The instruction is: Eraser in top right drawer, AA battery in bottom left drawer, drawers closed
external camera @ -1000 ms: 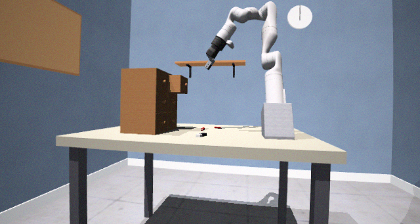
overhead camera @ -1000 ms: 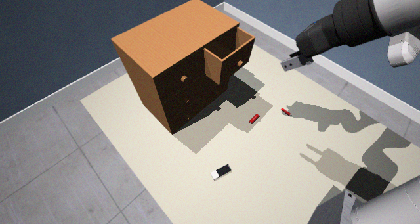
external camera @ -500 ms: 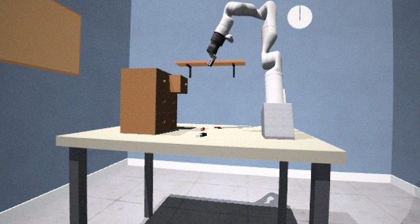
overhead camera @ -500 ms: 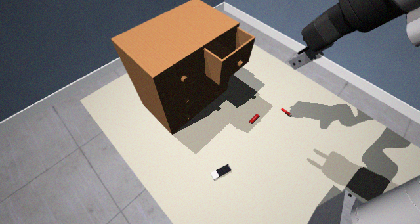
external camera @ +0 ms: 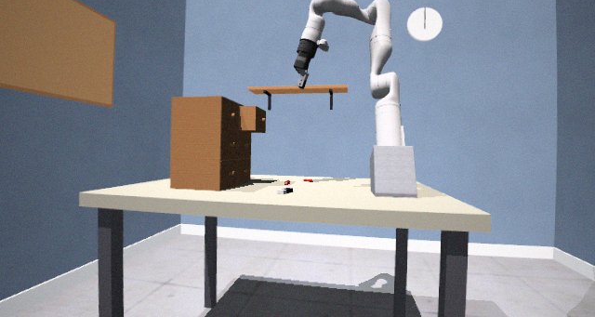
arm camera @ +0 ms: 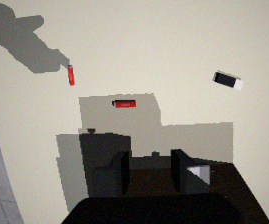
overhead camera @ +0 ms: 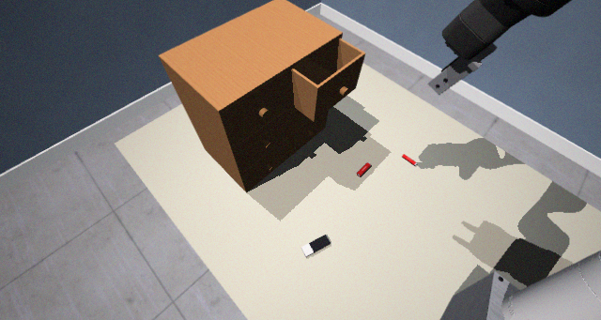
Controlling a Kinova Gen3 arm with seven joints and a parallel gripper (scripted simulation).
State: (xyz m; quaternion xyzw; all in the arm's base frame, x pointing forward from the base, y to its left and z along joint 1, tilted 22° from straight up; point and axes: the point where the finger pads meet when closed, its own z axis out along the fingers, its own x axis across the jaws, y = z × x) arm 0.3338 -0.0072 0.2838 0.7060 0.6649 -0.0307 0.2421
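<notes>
Now: hand 41 cm above the black-and-white eraser, 20 cm to the right of it and 4 cm short of it.
</notes>
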